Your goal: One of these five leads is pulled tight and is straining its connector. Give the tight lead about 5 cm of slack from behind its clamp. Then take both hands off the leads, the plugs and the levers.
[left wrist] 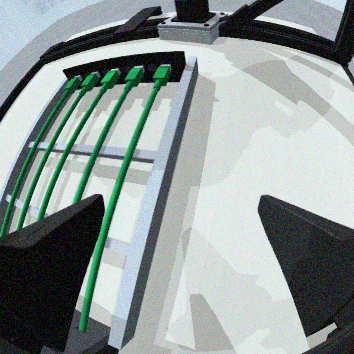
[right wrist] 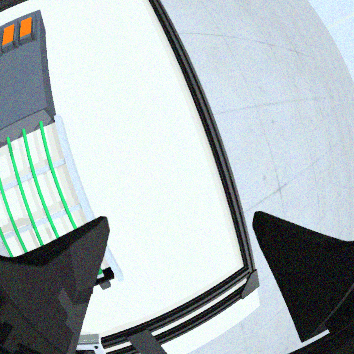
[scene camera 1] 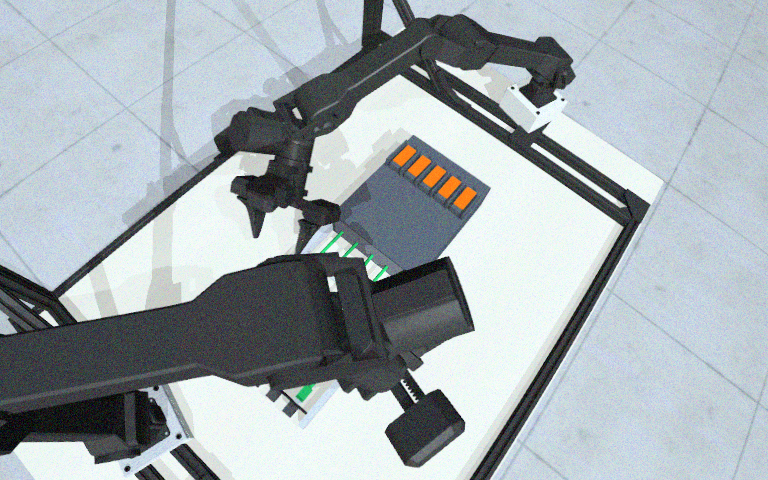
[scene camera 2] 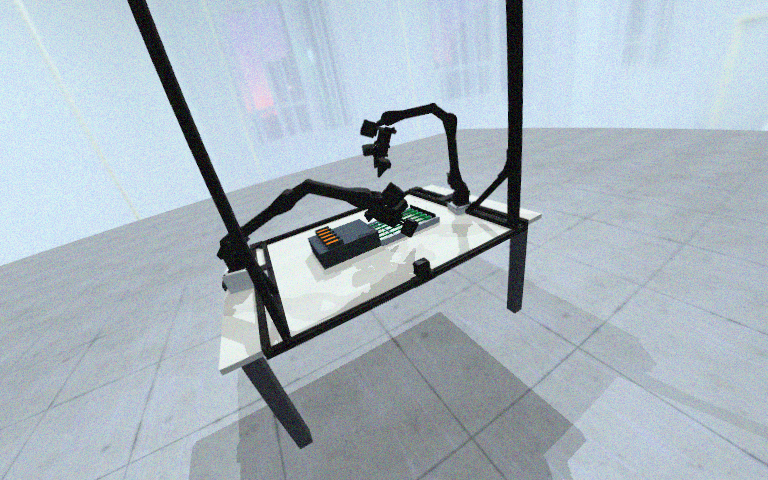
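Pixels of known places: left gripper, fingertip midpoint: (left wrist: 184, 203) (scene camera 1: 276, 246); right gripper, fingertip midpoint: (right wrist: 182, 222) (scene camera 1: 408, 381) (scene camera 2: 376, 172); left arm's base, link origin: (scene camera 1: 537, 94) (scene camera 2: 238, 266); right arm's base, link origin: (left wrist: 193, 16) (scene camera 1: 142, 427) (scene camera 2: 461, 203).
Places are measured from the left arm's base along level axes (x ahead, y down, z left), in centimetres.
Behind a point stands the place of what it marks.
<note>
Several green leads (left wrist: 129, 152) {x 67.2, y 5.0, z 8.0 cm} (right wrist: 32, 170) {x 56.9, y 5.0, z 16.2 cm} run side by side from the dark clamp block (scene camera 1: 390, 209) {x 44.5, y 1.1, z 6.5 cm} (scene camera 2: 353, 232) {x 44.4, y 1.0, z 6.3 cm} (right wrist: 22, 85) {x 44.3, y 1.0, z 14.9 cm} to green plugs (left wrist: 161, 74) {x 76.6, y 4.6, z 10.7 cm} in a black strip. Orange levers (scene camera 1: 434, 177) (scene camera 2: 327, 236) (right wrist: 25, 27) sit in a row on the block's far end. I cannot tell which lead is tight. My left gripper (scene camera 1: 277, 243) {x 65.0, y 2.3, z 1.5 cm} (left wrist: 184, 203) {x 65.0, y 2.3, z 1.5 cm} is open and empty above the edge of the lead frame near the block; one finger hides parts of the leads. My right gripper (right wrist: 182, 222) {x 62.1, y -14.6, z 32.4 cm} is open and empty, high above the table; its arm hides many leads in scene camera 1.
A pale frame (left wrist: 172, 125) (right wrist: 76, 172) with side rails and crossbars surrounds the leads. Black rails (scene camera 1: 557, 350) {x 33.7, y 5.6, z 43.1 cm} (scene camera 2: 351, 305) (right wrist: 200, 112) {x 47.0, y 6.9, z 46.7 cm} edge the white table (scene camera 1: 526, 243) {x 22.9, y 7.6, z 24.4 cm} (scene camera 2: 317, 305) {x 28.2, y 7.6, z -25.3 cm}. My right forearm crosses low in scene camera 1, close to my left gripper in the picture.
</note>
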